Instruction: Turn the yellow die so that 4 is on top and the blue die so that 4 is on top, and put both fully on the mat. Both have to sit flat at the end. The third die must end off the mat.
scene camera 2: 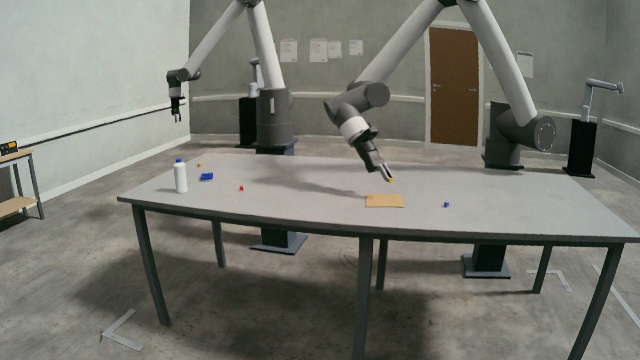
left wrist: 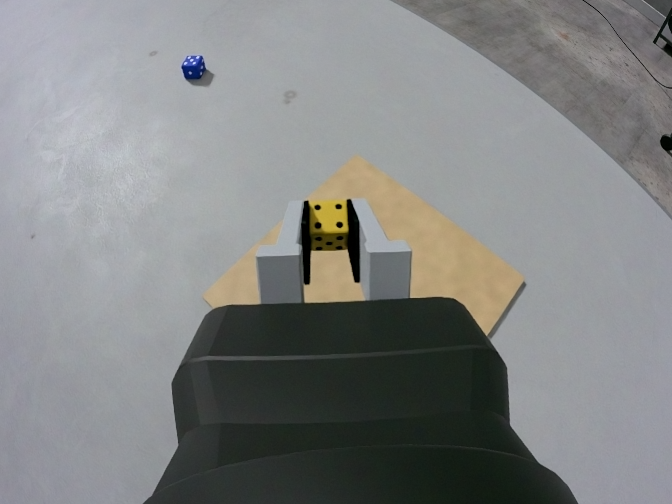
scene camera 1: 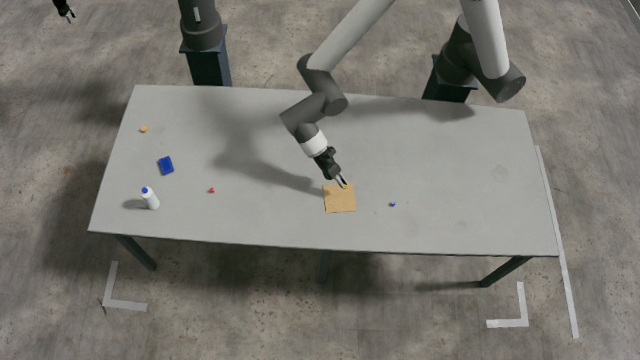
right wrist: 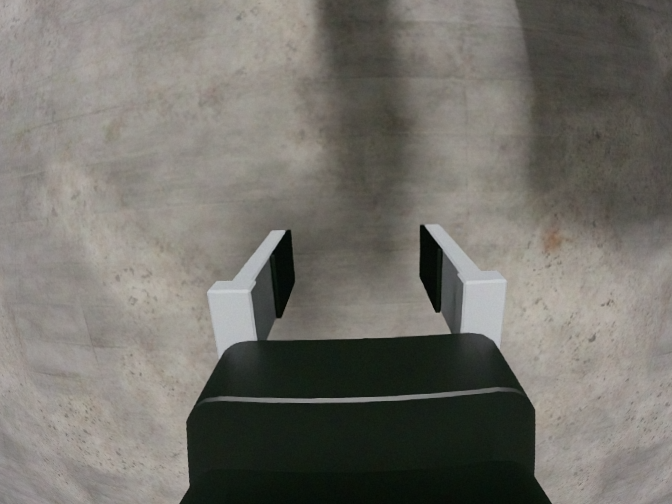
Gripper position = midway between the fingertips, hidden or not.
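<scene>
Left gripper (scene camera 2: pixel 389 179), also (left wrist: pixel 328 225). Right gripper (right wrist: pixel 356 254). Tan mat (scene camera 1: pixel 337 199), also (left wrist: pixel 446 261). Right wrist view: tan mat out of frame.
</scene>
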